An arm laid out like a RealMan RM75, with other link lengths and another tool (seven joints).
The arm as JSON. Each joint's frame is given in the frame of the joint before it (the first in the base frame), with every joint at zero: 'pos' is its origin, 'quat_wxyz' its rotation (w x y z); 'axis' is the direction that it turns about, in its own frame. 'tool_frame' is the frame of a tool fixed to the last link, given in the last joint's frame.
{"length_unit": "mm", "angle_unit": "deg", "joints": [
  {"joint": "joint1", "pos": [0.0, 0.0, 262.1], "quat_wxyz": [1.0, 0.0, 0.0, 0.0], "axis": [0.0, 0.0, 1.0]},
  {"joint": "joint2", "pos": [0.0, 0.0, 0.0], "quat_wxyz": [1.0, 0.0, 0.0, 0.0], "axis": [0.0, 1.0, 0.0]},
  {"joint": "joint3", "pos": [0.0, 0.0, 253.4], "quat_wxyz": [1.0, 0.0, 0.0, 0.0], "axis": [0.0, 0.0, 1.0]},
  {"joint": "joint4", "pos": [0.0, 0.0, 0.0], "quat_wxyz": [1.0, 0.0, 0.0, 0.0], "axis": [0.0, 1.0, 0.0]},
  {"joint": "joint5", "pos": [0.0, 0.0, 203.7], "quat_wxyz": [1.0, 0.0, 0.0, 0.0], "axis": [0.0, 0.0, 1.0]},
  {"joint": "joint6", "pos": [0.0, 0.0, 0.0], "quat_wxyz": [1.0, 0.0, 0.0, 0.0], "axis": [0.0, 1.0, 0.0]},
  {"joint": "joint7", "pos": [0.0, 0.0, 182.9], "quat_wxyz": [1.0, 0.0, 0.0, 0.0], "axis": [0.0, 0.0, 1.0]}
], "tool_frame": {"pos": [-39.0, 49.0, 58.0], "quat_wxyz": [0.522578, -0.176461, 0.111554, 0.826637]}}
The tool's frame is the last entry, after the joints.
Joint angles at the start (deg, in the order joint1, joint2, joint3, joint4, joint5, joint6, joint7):
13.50 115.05 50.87 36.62 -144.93 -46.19 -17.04
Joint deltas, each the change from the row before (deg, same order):
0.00 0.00 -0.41 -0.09 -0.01 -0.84 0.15
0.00 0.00 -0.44 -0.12 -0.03 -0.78 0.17
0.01 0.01 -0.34 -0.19 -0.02 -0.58 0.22
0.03 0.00 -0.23 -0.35 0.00 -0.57 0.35
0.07 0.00 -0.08 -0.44 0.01 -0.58 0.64
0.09 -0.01 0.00 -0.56 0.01 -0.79 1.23
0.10 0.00 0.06 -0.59 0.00 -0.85 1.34
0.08 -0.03 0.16 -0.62 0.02 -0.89 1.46
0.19 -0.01 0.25 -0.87 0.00 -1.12 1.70
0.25 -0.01 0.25 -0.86 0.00 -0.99 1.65
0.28 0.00 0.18 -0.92 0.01 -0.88 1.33
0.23 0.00 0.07 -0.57 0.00 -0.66 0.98
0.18 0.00 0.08 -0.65 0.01 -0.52 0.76
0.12 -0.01 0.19 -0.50 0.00 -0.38 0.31
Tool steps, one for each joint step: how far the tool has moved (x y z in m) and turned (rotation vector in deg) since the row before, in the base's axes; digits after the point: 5 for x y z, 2 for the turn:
-0.00271 -0.00153 0.00037 0.14 0.26 0.65
-0.00240 -0.00173 0.00000 0.05 0.22 0.61
-0.00128 -0.00138 -0.00012 -0.01 0.19 0.37
-0.00010 -0.00093 0.00048 0.04 0.22 0.18
0.00031 -0.00021 0.00148 0.12 0.47 0.01
0.00023 0.00016 0.00300 0.20 1.02 -0.10
0.00015 0.00032 0.00349 0.25 1.14 -0.11
0.00066 0.00061 0.00442 0.34 1.25 -0.20
0.00077 0.00101 0.00539 0.46 1.40 -0.16
0.00071 0.00118 0.00500 0.38 1.32 -0.15
0.00120 0.00096 0.00396 0.30 0.94 -0.12
-0.00014 0.00060 0.00272 0.18 0.75 0.06
0.00125 0.00043 0.00212 0.14 0.45 -0.11
0.00146 0.00060 0.00196 0.26 0.10 -0.10

